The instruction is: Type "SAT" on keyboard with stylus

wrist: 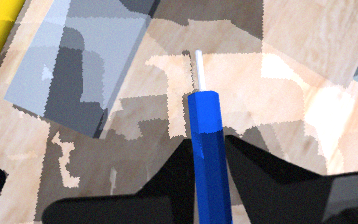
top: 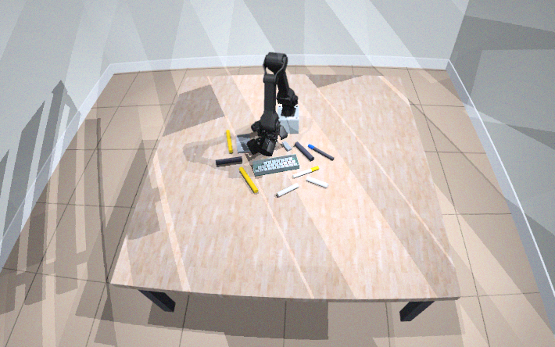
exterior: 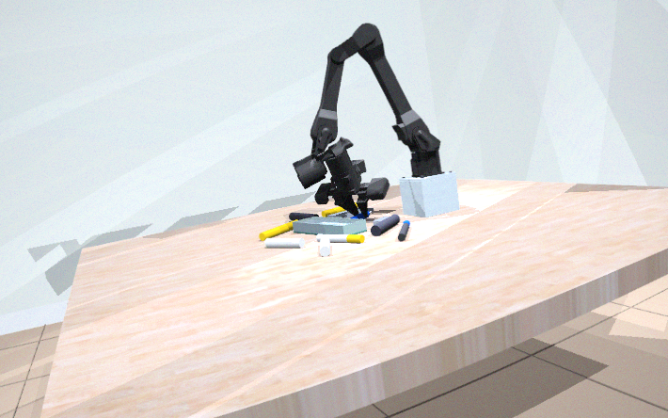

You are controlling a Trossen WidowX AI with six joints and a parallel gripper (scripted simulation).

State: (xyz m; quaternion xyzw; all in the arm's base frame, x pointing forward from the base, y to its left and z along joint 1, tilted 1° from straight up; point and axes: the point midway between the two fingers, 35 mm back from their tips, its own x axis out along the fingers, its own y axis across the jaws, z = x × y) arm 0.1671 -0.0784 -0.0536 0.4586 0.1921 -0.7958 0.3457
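The blue stylus lies 1 cm behind my gripper tip and 1 cm to the right of it. The rest, counted from my gripper tip: blue-capped pen: 1 cm behind, 25 cm to the left; grey pad: 10 cm to the right.
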